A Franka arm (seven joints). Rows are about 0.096 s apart.
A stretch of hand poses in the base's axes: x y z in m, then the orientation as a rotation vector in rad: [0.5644 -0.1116 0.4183 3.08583 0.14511 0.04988]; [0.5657 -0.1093 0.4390 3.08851 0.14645 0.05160]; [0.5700 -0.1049 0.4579 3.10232 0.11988 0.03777]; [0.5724 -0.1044 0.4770 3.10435 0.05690 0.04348]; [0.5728 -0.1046 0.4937 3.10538 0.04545 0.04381]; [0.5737 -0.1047 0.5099 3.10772 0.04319 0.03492]
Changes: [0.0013 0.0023 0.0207 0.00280 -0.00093 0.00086]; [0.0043 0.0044 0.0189 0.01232 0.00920 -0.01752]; [0.0024 0.0005 0.0191 0.00097 -0.00439 -0.04050]; [0.0004 -0.0002 0.0167 0.00095 -0.00032 -0.00737]; [0.0009 -0.0001 0.0162 0.00213 0.00574 -0.00155]
